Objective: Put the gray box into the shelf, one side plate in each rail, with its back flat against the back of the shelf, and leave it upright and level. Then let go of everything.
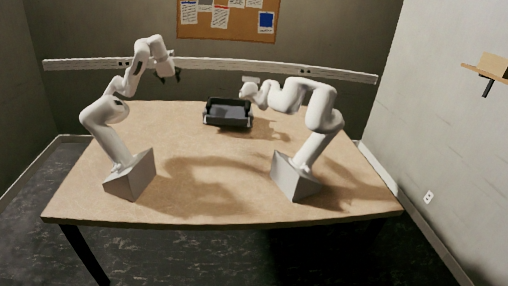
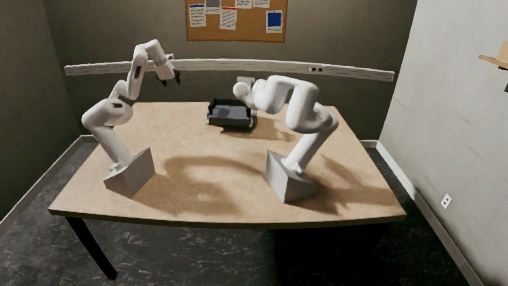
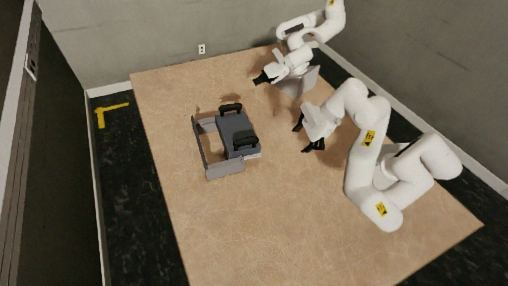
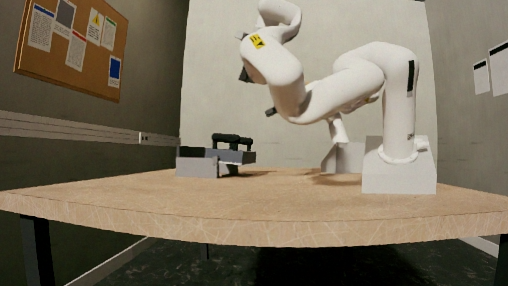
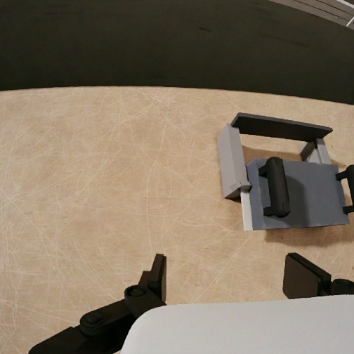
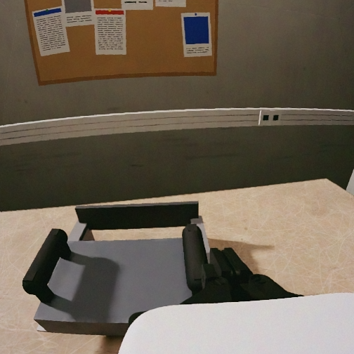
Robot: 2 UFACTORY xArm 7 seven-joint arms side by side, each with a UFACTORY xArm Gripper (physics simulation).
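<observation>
The gray box has two black handles on top. It sits partly between the side rails of the shelf, with its front end sticking out. A wide gap separates it from the shelf back. It looks upright and roughly level. My left gripper is open and empty, high in front of the box. My right gripper is shut and empty, in front of the box and apart from it.
The shelf stands near the far edge of the wooden table. Both arm bases stand at the near side. A wall with a pinboard rises beyond the table.
</observation>
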